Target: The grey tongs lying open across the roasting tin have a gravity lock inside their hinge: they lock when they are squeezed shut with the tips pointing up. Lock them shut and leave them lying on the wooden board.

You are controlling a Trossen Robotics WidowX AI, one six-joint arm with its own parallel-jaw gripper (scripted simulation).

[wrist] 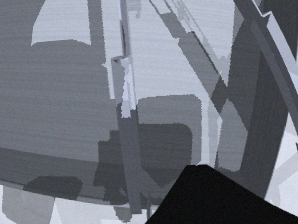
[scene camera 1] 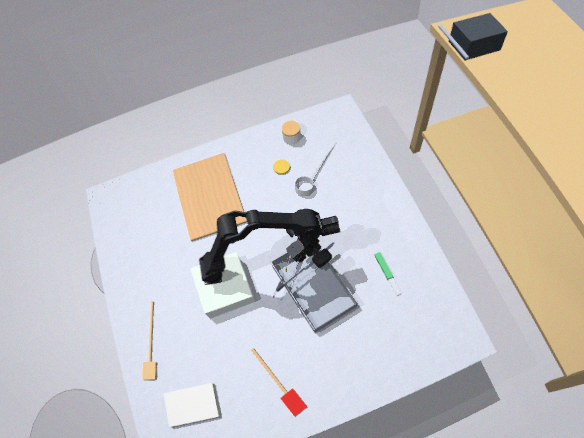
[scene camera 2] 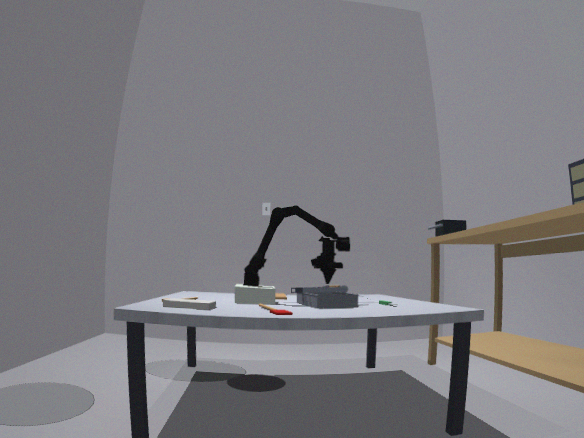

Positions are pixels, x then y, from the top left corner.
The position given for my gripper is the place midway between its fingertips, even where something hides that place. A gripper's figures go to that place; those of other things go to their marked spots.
Scene:
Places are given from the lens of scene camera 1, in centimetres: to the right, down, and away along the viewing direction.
my gripper (scene camera 1: 309, 252): 6, 12, 166
wooden board (scene camera 1: 206, 189): -36, -12, 190
grey roasting tin (scene camera 1: 321, 295): 11, 28, 168
The marked spots on the wooden board and the grey roasting tin are 66 cm apart.

